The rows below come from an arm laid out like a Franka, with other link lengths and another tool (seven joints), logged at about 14 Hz.
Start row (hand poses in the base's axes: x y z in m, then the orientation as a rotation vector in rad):
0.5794, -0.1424, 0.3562, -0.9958, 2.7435, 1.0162
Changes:
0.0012, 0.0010, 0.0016, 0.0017, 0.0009, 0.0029
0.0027, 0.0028, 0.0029, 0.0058, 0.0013, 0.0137
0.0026, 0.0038, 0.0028, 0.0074, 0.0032, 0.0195
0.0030, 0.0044, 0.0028, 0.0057, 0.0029, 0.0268
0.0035, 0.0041, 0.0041, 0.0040, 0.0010, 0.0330
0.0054, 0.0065, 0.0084, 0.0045, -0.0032, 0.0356
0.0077, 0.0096, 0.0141, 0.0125, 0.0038, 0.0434
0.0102, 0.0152, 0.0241, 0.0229, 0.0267, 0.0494
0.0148, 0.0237, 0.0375, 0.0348, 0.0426, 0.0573
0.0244, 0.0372, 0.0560, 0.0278, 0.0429, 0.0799
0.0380, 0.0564, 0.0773, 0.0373, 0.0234, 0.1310
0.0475, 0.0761, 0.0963, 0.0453, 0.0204, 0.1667
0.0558, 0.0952, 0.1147, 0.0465, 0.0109, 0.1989
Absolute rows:
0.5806, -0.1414, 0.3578, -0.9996, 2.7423, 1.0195
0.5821, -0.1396, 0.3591, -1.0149, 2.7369, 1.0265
0.5820, -0.1386, 0.3590, -1.0228, 2.7359, 1.0309
0.5824, -0.1380, 0.3590, -1.0338, 2.7352, 1.0295
0.5829, -0.1383, 0.3603, -1.0437, 2.7336, 1.0267
0.5848, -0.1359, 0.3646, -1.0483, 2.7292, 1.0244
0.5871, -0.1328, 0.3703, -1.0571, 2.7265, 1.0411
0.5896, -0.1272, 0.3803, -1.0594, 2.7348, 1.0733
0.5942, -0.1187, 0.3937, -1.0657, 2.7356, 1.1022
0.6038, -0.1052, 0.4122, 1.0974, -2.7280, -1.0936
0.6174, -0.0860, 0.4335, 1.1781, -2.6961, -1.0990
0.6269, -0.0663, 0.4525, 1.2250, -2.6644, -1.1062
0.6352, -0.0472, 0.4709, 1.2723, -2.6417, -1.1023

